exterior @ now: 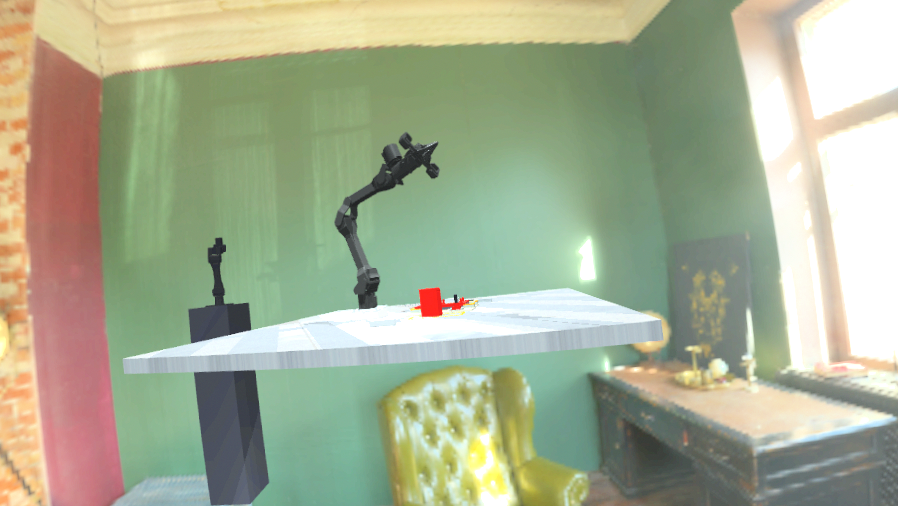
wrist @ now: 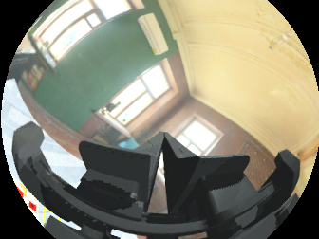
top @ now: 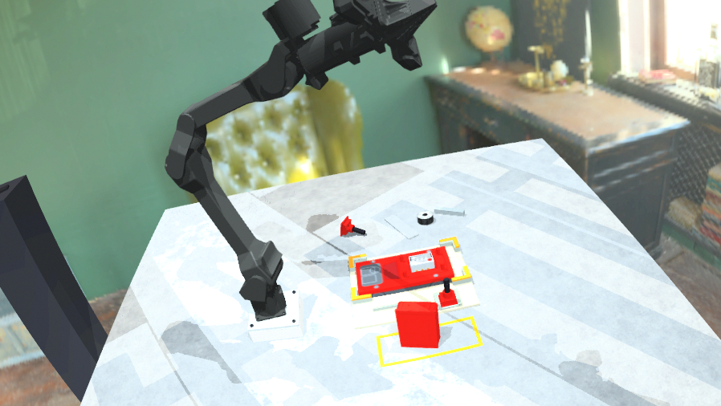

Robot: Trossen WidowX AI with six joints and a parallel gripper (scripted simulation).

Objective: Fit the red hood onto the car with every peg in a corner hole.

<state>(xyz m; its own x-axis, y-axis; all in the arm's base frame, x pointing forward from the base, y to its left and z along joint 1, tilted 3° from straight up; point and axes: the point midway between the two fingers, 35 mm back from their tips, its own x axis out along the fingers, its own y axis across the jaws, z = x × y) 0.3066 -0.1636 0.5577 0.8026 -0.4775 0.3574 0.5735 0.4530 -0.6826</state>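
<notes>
Right now the red hood is 80 mm behind my gripper tip, 30 mm to the left of it and 550 mm below it. Also, from my gripper tip: black upright stick 120 mm to the left, 560 mm below; black wheel 70 mm ahead, 430 mm to the left, 590 mm below; grey engine block 10 mm behind, 240 mm to the left, 570 mm below.
</notes>
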